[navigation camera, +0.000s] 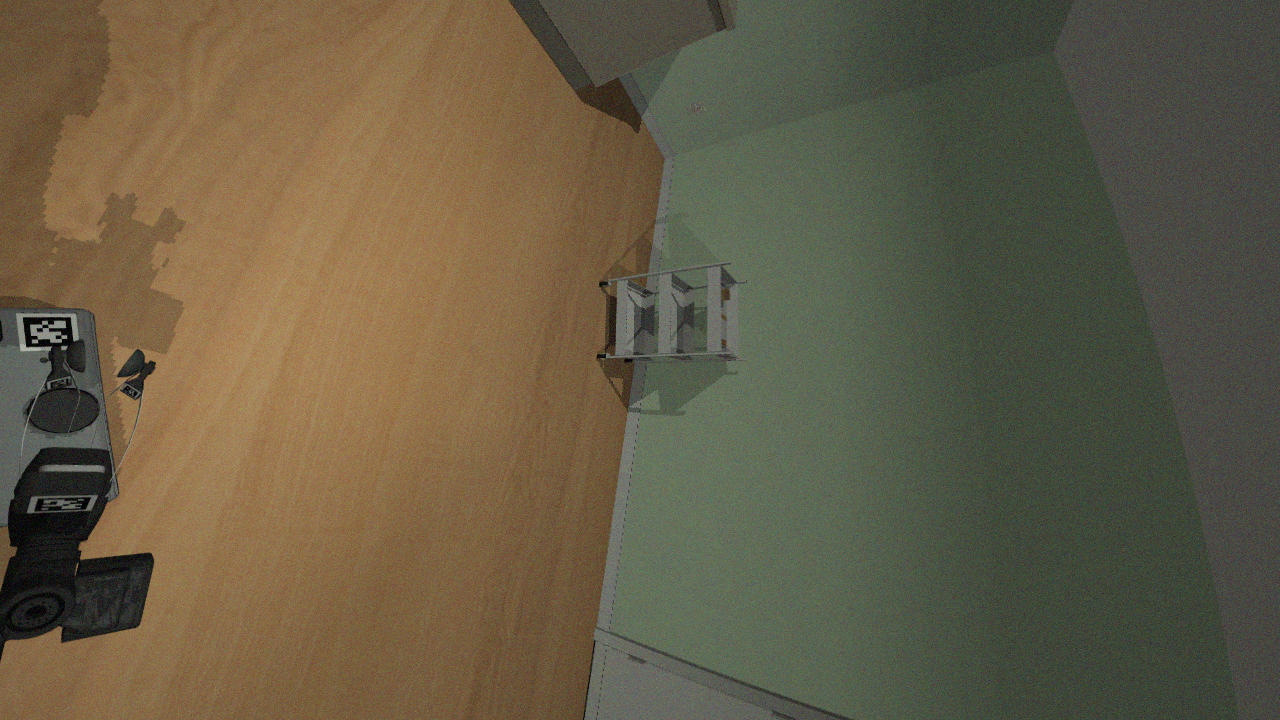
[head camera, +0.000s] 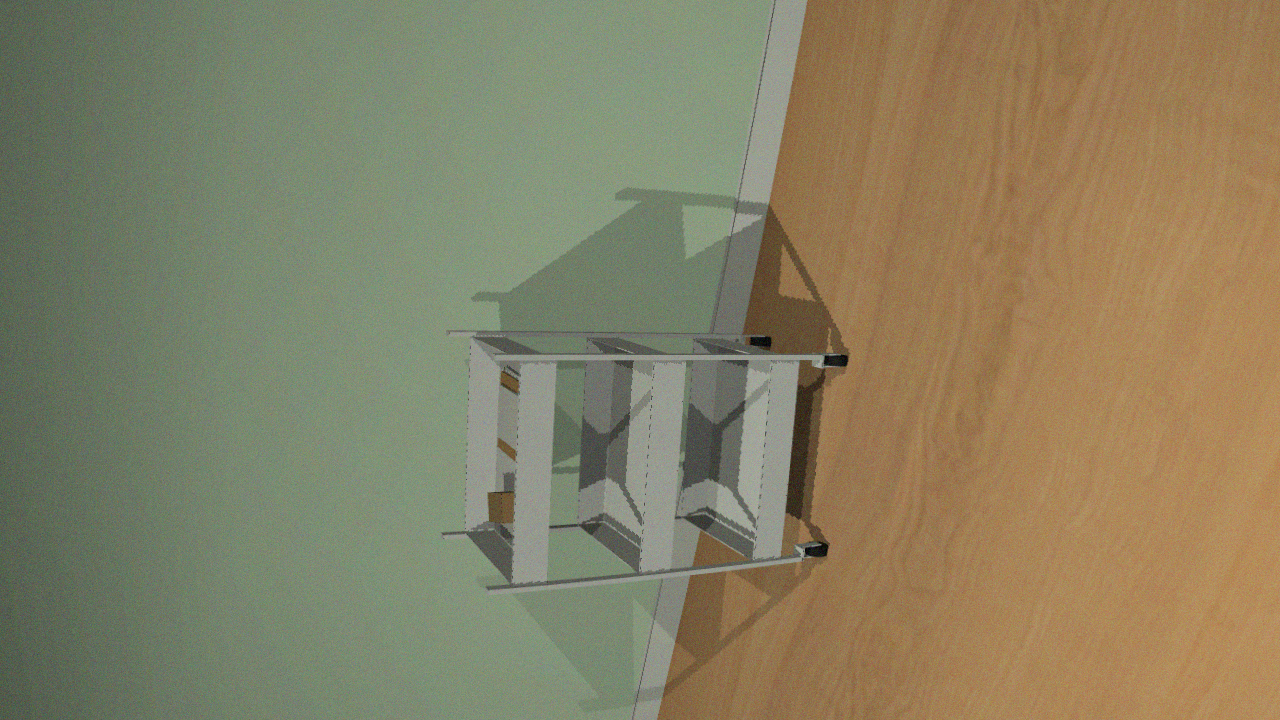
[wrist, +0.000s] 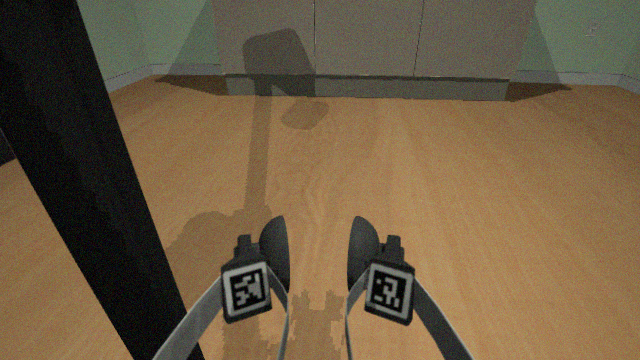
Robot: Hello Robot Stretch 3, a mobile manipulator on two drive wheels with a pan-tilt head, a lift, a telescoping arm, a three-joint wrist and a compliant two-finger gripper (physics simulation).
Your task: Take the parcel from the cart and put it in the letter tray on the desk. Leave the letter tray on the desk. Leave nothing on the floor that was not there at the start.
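Pixels of known places: gripper, fingertip midpoint: [navigation camera: 110, 345] [wrist: 319, 241]; robot's base, origin of the base link: [navigation camera: 63, 406].
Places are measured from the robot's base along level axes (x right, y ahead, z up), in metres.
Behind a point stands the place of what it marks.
The cart [head camera: 535, 474] {x -0.178, y 1.767, z 0.692 m} [navigation camera: 714, 308] {x -0.181, y 1.767, z 0.698 m} is a light grey three-shelf trolley on black casters, standing by the green wall. It lies sideways in the head and navigation views. Brown pieces show behind the raised edge of its top shelf: a box-like brown piece [head camera: 500, 507] {x -0.256, y 1.917, z 0.713 m} near one end and smaller strips. They are mostly hidden, and I cannot tell which is the parcel. The two lower shelves show no objects. My gripper [wrist: 319, 241] {x -0.090, y 0.053, z 0.467 m} [navigation camera: 105, 360] {x -0.090, y 0.053, z 0.467 m} is open with nothing between its fingertips, low beside the robot base and well away from the cart. The desk and letter tray do not show.
A grey cabinet [wrist: 370, 40] {x -1.738, y 0.859, z 0.353 m} [navigation camera: 644, 35] {x -1.459, y 1.556, z 0.515 m} stands against a wall, ahead in the wrist view. A light door [navigation camera: 680, 685] {x 1.665, y 1.494, z 0.536 m} is at the bottom of the navigation view. A black upright bar [wrist: 100, 200] crosses the left of the wrist view. The robot base [navigation camera: 89, 429] {x 0.037, y 0.027, z 0.160 m} shows at the navigation view's left.
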